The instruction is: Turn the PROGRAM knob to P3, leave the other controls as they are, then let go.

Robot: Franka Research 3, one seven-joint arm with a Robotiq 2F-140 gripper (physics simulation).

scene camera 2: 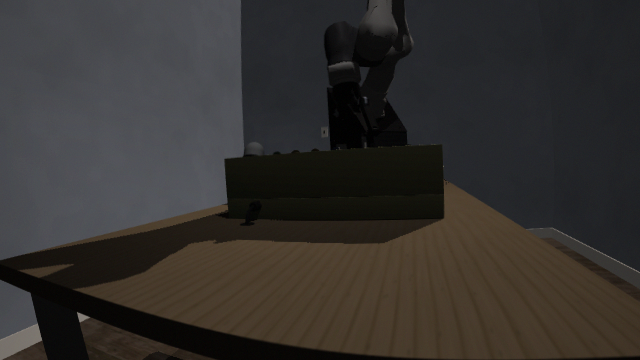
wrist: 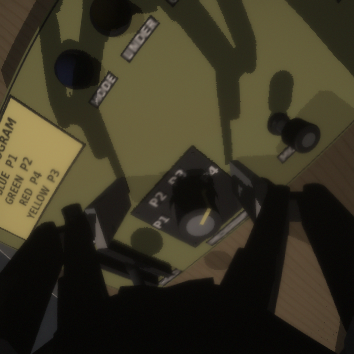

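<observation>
The PROGRAM knob (wrist: 200, 222) is dark with a grey top and a yellow pointer line, on a black plate (wrist: 145, 210) at lower centre in the wrist view. The line slants up and right, roughly toward the label ending in 4. P1, P2 and a partly covered P3 label lie left and above. My gripper (wrist: 177, 183) (scene camera 2: 352, 145) is open and empty, its fingers on either side of the knob with gaps. In scene camera 2 it is over the olive control box (scene camera 2: 335, 175), where the knob cannot be made out and the fingertips are hard to see.
A black knobbed control (wrist: 300, 135) stands right of the right finger. A dark bar-shaped control (wrist: 137, 262) lies beside the left finger. A blue button (wrist: 75, 68), a dark button (wrist: 111, 15) and a yellow status card (wrist: 37, 170) are farther off. The box stands on a wooden table (scene camera 2: 350, 290).
</observation>
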